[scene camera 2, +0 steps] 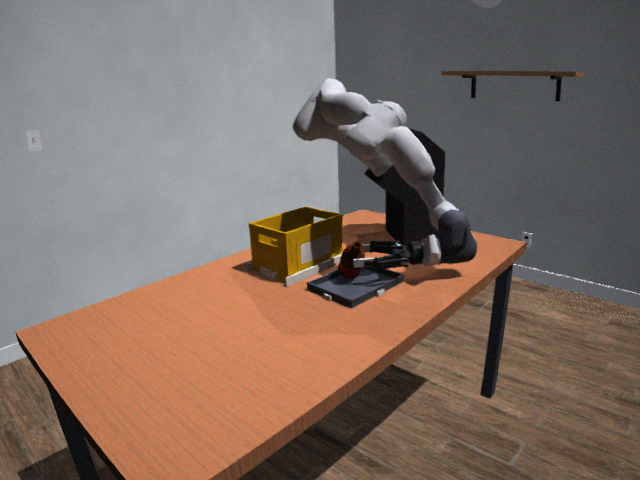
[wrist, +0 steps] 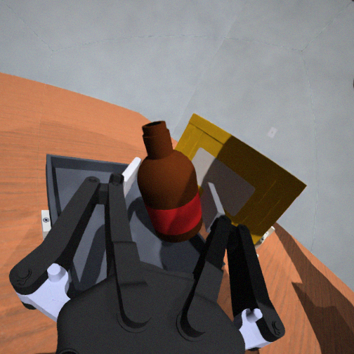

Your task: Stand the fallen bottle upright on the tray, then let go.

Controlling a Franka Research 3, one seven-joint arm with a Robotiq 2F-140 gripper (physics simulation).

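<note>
A brown bottle with a red band (scene camera 2: 350, 265) (wrist: 169, 187) leans a little, neck up, over the dark tray. Its neck tips toward the arm side in the scene view. My gripper (scene camera 2: 361, 255) (wrist: 171, 179) reaches in low, almost level, and is shut on the bottle, with one pale pad on each side of its body. The dark grey tray (scene camera 2: 331, 297) (wrist: 48, 187) lies flat on the table beneath. The bottle's base is low at the tray; whether it rests flat there is hard to tell.
A yellow crate (scene camera 2: 269, 254) (wrist: 265, 200) stands close behind the tray and bottle, with a pale strip (scene camera 2: 305, 274) along its foot. The wooden table (scene camera 2: 206, 351) (wrist: 30, 115) carries them. The robot's base stands at the table's far end. A wall shelf (scene camera 2: 511, 73) hangs at the right.
</note>
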